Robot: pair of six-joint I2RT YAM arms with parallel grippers.
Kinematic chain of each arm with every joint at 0, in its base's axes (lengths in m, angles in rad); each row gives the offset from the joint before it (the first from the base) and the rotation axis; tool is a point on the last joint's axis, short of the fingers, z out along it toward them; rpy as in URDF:
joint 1: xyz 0 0 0.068 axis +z
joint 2: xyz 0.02 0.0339 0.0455 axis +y
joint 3: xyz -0.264 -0.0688 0 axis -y
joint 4: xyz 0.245 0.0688 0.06 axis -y
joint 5: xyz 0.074 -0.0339 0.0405 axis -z
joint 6: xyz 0.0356 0 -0.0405 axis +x
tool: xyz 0 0 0 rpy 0 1.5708 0
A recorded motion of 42 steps. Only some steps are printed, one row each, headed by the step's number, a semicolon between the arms.
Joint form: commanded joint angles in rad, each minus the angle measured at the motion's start. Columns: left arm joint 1, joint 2, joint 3, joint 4, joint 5, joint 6; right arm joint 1, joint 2, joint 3, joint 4, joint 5, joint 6.
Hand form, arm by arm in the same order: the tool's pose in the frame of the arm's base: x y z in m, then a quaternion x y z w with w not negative. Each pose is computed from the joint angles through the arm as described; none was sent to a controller.
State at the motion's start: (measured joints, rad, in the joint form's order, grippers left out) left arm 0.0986 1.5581 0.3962 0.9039 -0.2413 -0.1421; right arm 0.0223 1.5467 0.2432 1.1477 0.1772 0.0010
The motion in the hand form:
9: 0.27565 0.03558 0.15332 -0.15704 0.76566 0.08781 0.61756; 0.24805 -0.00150 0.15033 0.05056 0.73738 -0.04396 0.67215
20: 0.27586 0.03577 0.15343 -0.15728 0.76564 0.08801 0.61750; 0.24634 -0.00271 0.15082 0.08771 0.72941 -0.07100 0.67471
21: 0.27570 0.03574 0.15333 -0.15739 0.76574 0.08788 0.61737; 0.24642 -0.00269 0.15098 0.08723 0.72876 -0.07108 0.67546
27: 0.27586 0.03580 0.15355 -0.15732 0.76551 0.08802 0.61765; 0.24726 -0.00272 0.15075 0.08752 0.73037 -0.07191 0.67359
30: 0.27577 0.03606 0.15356 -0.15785 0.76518 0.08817 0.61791; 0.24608 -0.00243 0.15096 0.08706 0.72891 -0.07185 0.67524
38: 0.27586 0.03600 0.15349 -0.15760 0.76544 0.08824 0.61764; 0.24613 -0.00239 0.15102 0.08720 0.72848 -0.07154 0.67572
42: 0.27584 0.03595 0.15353 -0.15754 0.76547 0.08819 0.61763; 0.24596 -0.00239 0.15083 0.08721 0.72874 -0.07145 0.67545
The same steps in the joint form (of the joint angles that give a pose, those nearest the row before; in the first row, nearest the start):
9: -0.0006 0.0035 0.0138 0.0174 0.0020 0.0255; -0.0071 -0.0127 0.0166 0.0328 -0.0289 0.0160
20: 0.0000 0.0038 0.0148 0.0166 0.0020 0.0255; 0.0022 -0.0119 0.0108 0.0511 0.0710 0.0340
21: 0.0000 0.0035 0.0142 0.0166 0.0020 0.0251; 0.0022 -0.0111 0.0109 0.0538 0.0705 0.0329
27: 0.0001 0.0034 0.0149 0.0165 0.0020 0.0255; 0.0022 -0.0097 0.0147 0.0465 0.0721 0.0329
30: 0.0011 0.0035 0.0145 0.0176 0.0020 0.0251; 0.0036 -0.0126 0.0098 0.0531 0.0728 0.0318
38: 0.0008 0.0038 0.0149 0.0169 0.0020 0.0255; 0.0038 -0.0120 0.0098 0.0550 0.0727 0.0323
42: 0.0007 0.0035 0.0149 0.0166 0.0020 0.0255; 0.0038 -0.0119 0.0090 0.0550 0.0726 0.0325

